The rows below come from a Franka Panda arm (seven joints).
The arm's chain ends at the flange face. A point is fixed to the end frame.
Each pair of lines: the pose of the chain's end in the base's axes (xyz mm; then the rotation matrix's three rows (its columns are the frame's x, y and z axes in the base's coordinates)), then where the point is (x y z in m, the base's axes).
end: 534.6, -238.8, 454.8; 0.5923, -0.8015, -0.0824; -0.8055, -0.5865, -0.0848; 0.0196, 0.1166, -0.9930
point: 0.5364 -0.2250 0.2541
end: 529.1, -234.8, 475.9; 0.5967, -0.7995, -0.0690; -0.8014, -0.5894, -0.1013; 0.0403, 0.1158, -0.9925
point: 0.5335 -0.2242 0.2750
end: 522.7, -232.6, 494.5; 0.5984, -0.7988, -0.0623; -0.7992, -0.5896, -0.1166; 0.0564, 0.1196, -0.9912
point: 0.5283 -0.2250 0.2935
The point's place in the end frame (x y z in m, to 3 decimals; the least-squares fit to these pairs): -0.014 -0.033 0.198
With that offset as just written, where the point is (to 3 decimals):
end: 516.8, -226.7, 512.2; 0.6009, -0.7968, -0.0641; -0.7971, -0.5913, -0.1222; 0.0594, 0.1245, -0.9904
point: 0.522 -0.220 0.311
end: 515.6, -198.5, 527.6; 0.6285, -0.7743, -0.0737; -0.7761, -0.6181, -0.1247; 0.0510, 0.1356, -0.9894
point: 0.518 -0.192 0.327
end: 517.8, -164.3, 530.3; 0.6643, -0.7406, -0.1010; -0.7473, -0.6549, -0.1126; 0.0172, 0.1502, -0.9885
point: 0.513 -0.155 0.329
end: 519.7, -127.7, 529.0; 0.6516, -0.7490, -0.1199; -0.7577, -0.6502, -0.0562; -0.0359, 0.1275, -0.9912
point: 0.512 -0.107 0.329
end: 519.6, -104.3, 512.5; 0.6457, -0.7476, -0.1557; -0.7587, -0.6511, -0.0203; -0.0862, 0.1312, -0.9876
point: 0.504 -0.076 0.314
